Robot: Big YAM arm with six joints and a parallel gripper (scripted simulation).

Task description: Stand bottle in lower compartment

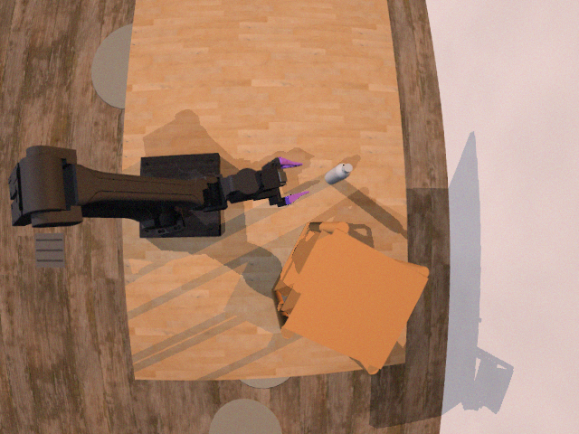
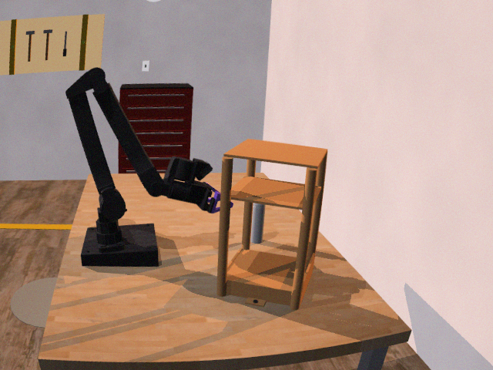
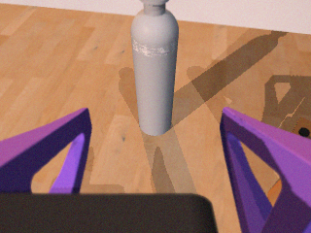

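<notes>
My gripper is now 12 cm short of the grey bottle and 3 cm above it. The rest, counted from my hand: shelving unit 3 cm ahead, 28 cm to the right, 4 cm above.
</notes>
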